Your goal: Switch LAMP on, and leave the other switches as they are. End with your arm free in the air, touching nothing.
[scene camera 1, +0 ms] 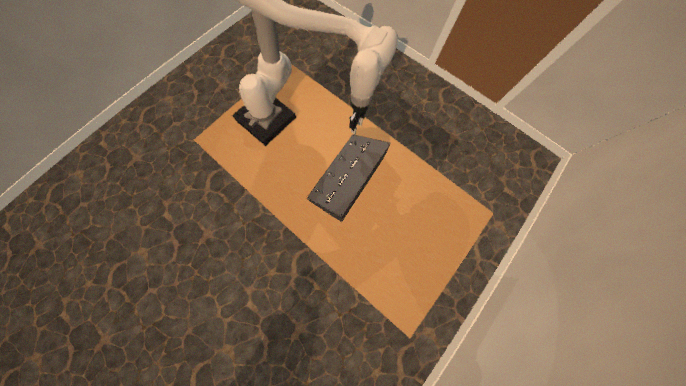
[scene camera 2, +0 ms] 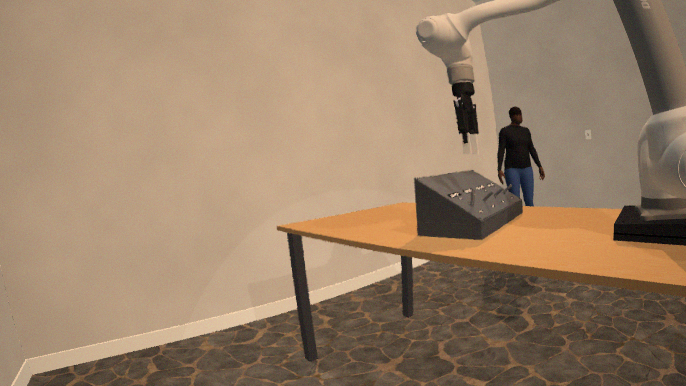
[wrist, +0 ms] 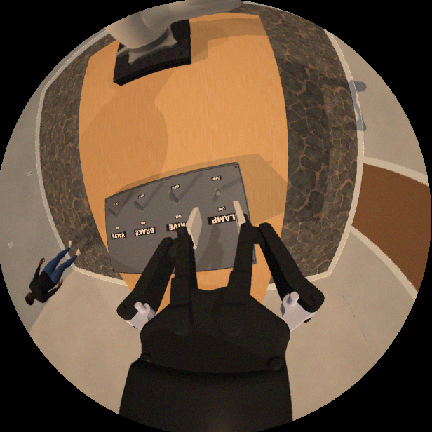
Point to a dark grey switch panel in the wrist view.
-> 133, 235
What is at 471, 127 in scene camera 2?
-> My gripper.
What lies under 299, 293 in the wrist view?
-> My gripper.
